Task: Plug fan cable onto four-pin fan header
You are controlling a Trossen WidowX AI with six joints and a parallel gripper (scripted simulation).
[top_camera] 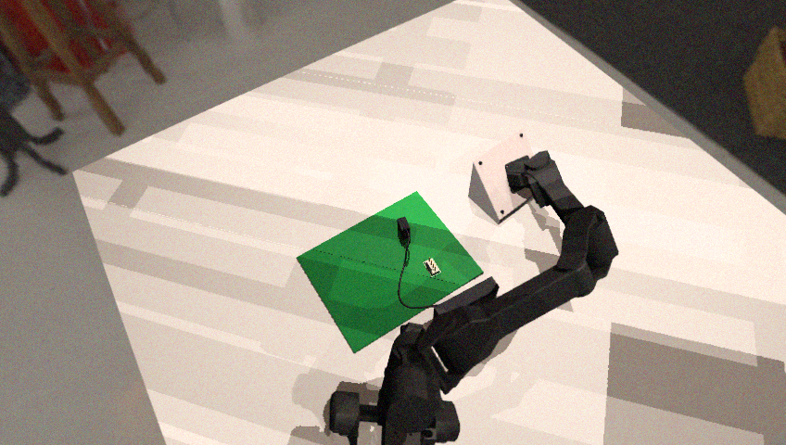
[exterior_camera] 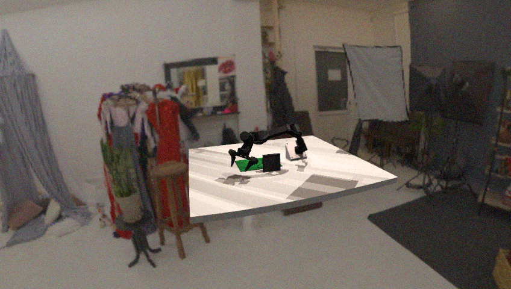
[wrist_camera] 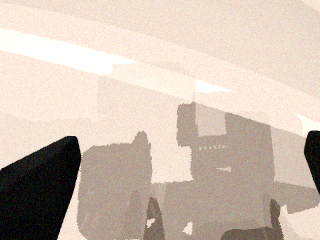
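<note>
Right now my gripper tip is 370 mm to the left of the fan plug, 260 mm past it and 70 mm above it. From my gripper tip the other things lie so: white four-pin header: 270 mm to the right, 260 mm behind, 90 mm below; then black fan: 250 mm behind, 150 mm to the right, 30 mm below; then green board: 320 mm to the right, 190 mm behind, 110 mm below.
</note>
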